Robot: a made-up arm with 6 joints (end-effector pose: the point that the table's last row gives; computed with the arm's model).
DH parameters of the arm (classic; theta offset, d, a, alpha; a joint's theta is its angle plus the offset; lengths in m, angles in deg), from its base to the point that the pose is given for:
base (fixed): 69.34 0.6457 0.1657 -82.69
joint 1: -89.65 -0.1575 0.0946 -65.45
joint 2: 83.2 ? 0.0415 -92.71
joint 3: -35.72 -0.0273 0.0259 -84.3
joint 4: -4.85 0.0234 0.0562 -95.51
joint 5: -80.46 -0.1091 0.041 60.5
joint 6: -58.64 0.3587 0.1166 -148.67
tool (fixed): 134.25 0.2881 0 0
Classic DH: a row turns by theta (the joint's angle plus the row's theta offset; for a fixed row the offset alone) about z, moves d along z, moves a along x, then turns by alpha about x.
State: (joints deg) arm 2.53 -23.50 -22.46 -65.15 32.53 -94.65
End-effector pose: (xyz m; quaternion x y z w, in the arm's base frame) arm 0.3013 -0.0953 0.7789 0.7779 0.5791 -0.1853 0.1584
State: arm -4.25 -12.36 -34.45 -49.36 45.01 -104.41
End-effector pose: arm 0.3712 -0.0713 0.7022 0.6978 0.6914 -0.1864 0.0194
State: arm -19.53 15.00 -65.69 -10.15 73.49 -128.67
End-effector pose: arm 0.4116 0.1437 0.5780 -0.3114 -0.9078 0.1444 0.2409
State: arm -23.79 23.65 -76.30 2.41 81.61 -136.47
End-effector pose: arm 0.3761 0.2211 0.5860 -0.1565 -0.9393 0.0998 0.2886
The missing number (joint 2, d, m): 0.0533
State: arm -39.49 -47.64 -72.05 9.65 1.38 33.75
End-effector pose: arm 0.2590 0.0422 1.0086 -0.4317 0.3231 0.6502 0.5352
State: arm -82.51 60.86 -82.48 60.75 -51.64 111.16
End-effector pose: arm 0.2898 -0.0423 0.7217 0.1431 -0.1248 0.9452 0.2658
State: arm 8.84 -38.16 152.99 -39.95 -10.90 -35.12
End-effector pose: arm 0.1511 0.3835 0.6218 0.8029 -0.5937 0.0444 0.0313
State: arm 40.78 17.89 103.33 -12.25 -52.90 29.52
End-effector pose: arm 0.1436 0.2883 0.7601 0.4228 0.0466 -0.5299 0.7337
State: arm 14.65 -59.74 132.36 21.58 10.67 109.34
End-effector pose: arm 0.1117 0.1447 0.8052 0.3080 0.2617 -0.2299 0.8853
